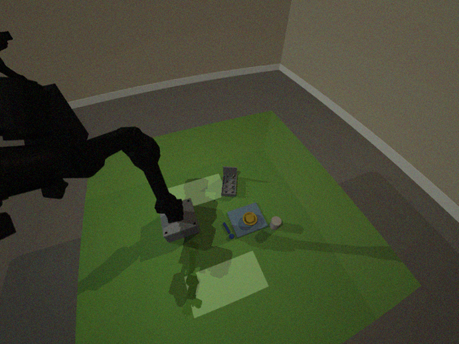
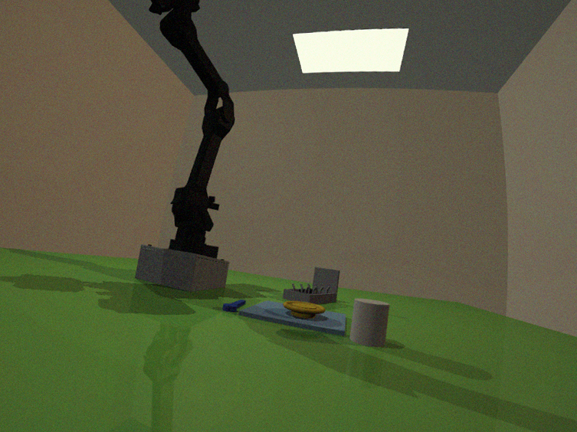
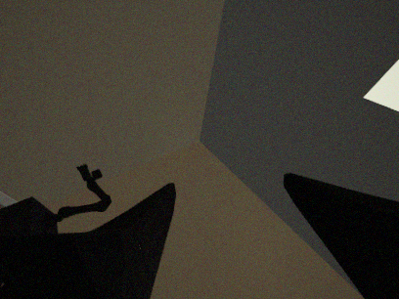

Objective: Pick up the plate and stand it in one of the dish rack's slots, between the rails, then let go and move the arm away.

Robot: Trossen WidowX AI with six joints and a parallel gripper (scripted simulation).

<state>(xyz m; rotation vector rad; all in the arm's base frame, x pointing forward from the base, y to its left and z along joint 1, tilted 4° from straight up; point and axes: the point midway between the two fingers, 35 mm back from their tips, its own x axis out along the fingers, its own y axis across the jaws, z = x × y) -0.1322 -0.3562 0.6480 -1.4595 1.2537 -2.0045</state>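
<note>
Right now the yellow plate is 47 cm ahead of my gripper tip, 25 cm to the left of it and 74 cm below it. Also, from my gripper tip: blue flat board (46 cm ahead, 26 cm to the left, 76 cm below); then pale cylinder (57 cm ahead, 19 cm to the left, 73 cm below); then blue spoon (36 cm ahead, 22 cm to the left, 76 cm below).
</note>
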